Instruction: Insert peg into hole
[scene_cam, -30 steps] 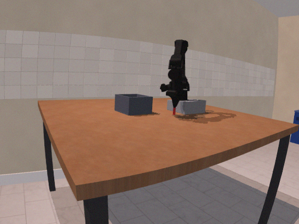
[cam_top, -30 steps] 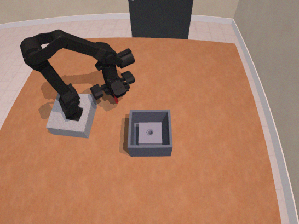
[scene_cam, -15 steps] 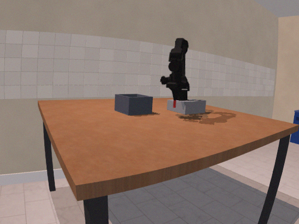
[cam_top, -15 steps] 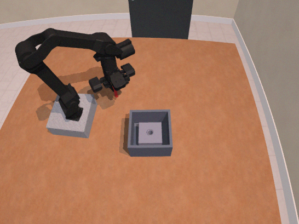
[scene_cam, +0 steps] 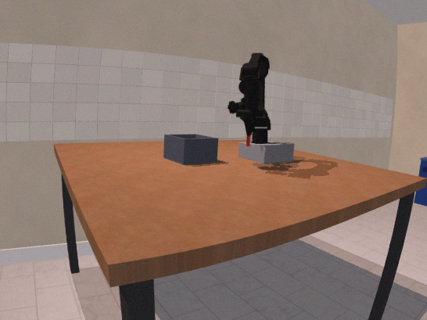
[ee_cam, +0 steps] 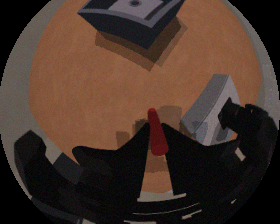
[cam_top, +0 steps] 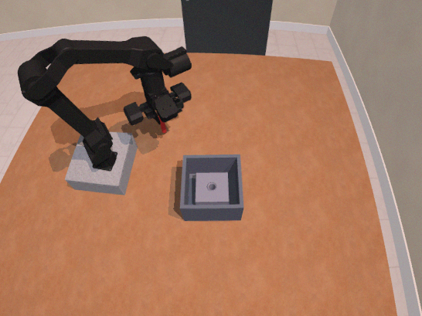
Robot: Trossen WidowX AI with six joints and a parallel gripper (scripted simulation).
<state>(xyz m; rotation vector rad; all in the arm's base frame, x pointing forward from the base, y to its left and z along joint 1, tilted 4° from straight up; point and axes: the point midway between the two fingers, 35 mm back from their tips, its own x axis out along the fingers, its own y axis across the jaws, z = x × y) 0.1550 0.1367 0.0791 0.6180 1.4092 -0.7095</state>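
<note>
Right now the pale plate is 18 cm ahead of my hand, 16 cm to the right of it and 11 cm below it. Also, from my hand: red peg (4 cm below); then box (18 cm ahead, 16 cm to the right, 13 cm below).
</note>
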